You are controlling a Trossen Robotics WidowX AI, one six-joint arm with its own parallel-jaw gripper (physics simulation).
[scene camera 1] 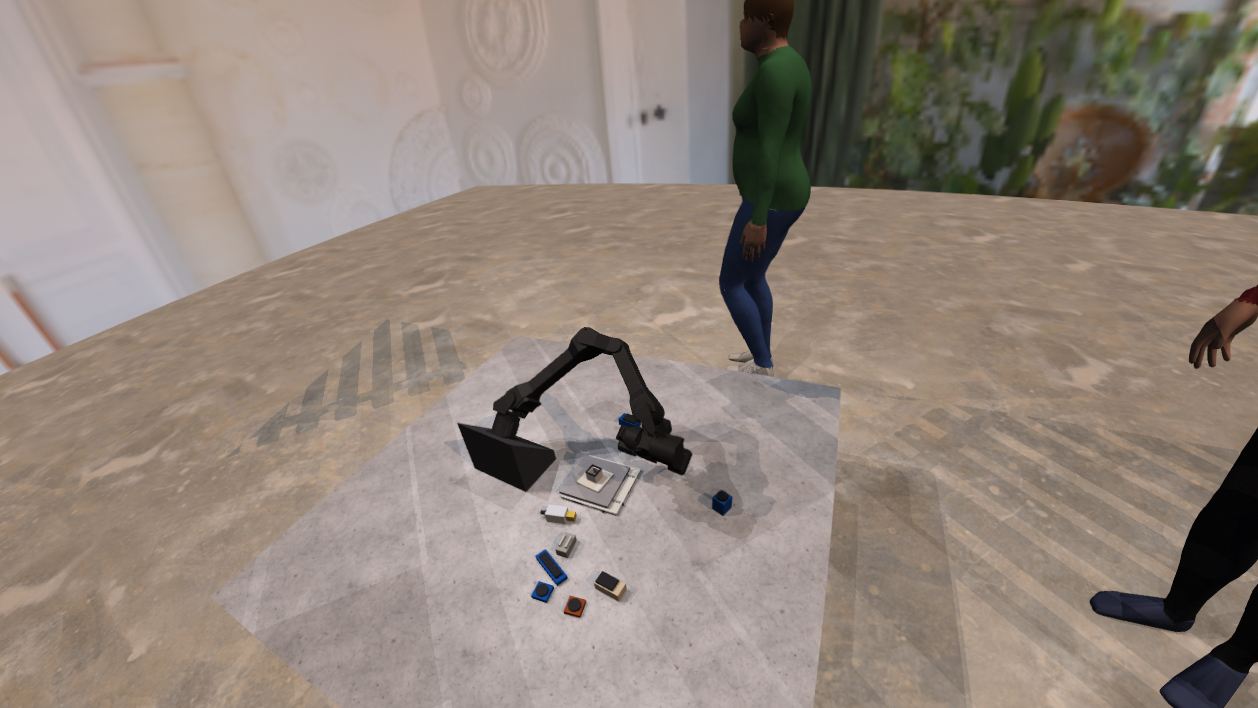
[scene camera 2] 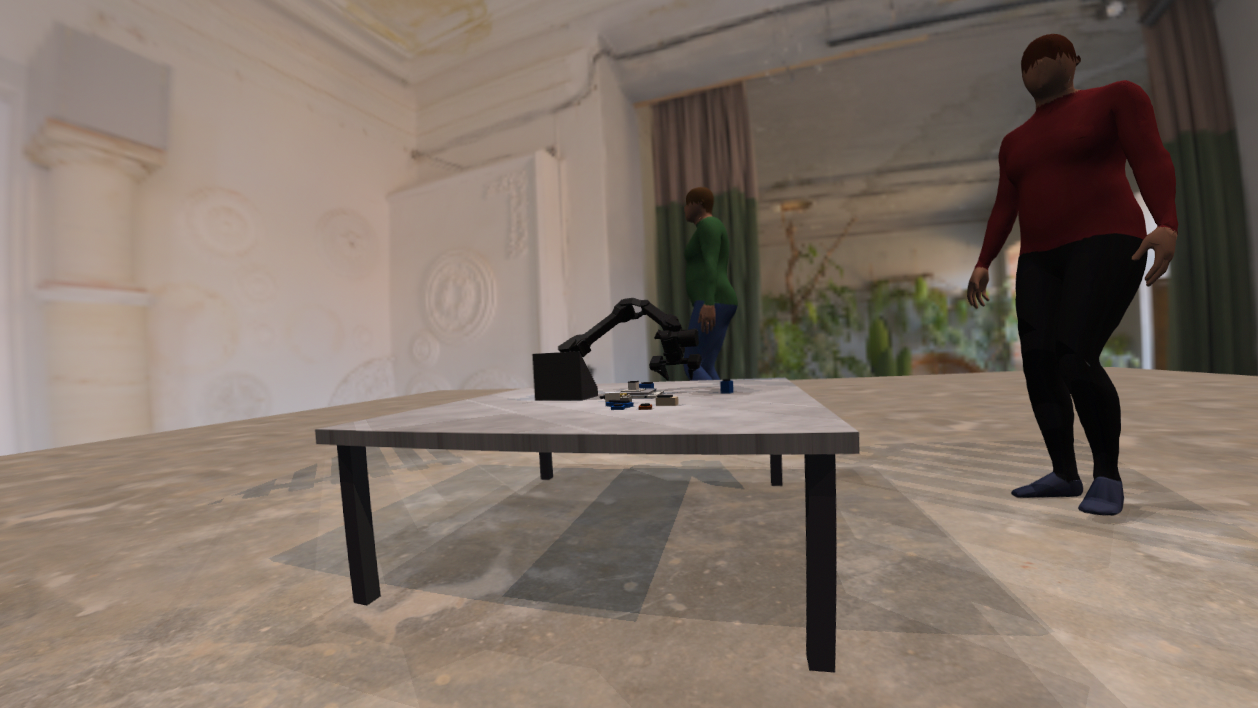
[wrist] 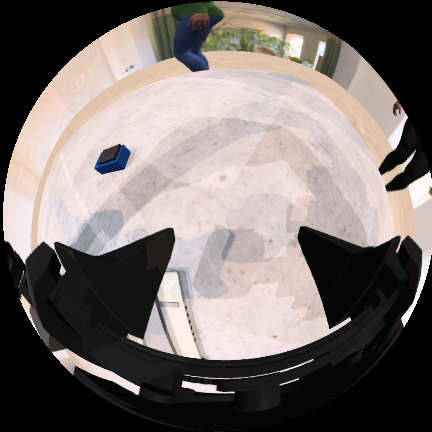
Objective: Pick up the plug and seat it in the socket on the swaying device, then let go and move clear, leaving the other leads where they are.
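Note:
My gripper point(scene camera 1: 653, 447) point(scene camera 2: 676, 361) point(wrist: 238, 233) is open and empty, above the table beside the device. The device point(scene camera 1: 610, 472) is a stack of grey and cream plates with a small dark-rimmed socket block point(scene camera 1: 594, 472) on top. In the wrist view a cream edge of the device point(wrist: 179, 320) shows beside the left finger; the socket is hidden there. A white piece with a yellow end and a dark tip point(scene camera 1: 558, 514), which looks like the plug, lies in front of the device, apart from the gripper. The swaying cannot be told from these frames.
A blue block with a dark top point(scene camera 1: 628, 420) point(wrist: 112, 159) is behind the gripper. Another blue block point(scene camera 1: 721, 501) point(scene camera 2: 726, 386) stands to its right. A grey block point(scene camera 1: 565, 545), blue strip point(scene camera 1: 551, 566), blue square point(scene camera 1: 542, 591), orange square point(scene camera 1: 574, 605) and tan block point(scene camera 1: 610, 585) lie in front.

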